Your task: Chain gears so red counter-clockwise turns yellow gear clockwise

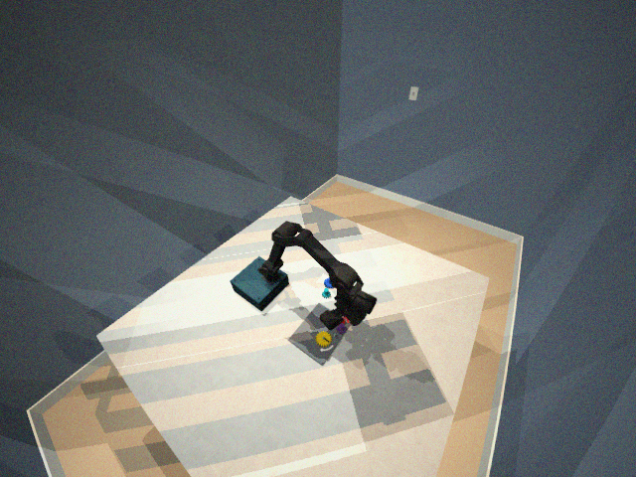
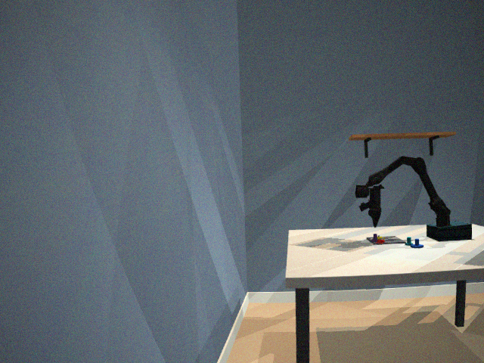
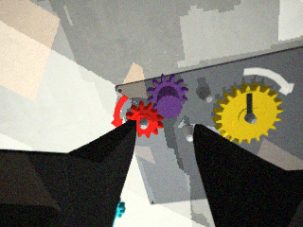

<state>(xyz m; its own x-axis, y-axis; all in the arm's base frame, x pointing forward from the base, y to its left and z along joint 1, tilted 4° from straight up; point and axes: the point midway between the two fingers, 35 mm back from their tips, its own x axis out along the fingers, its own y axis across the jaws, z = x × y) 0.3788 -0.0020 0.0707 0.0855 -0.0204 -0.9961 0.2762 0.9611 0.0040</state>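
Now: the teal gear 15 cm behind my gripper tip, 11 cm to the left of it and 7 cm below it. From my gripper tip the other things lie so: purple gear: 6 cm below; red gear: 7 cm below, 3 cm to the left, 2 cm behind; red arrow: 8 cm below, 5 cm to the left, 1 cm behind.
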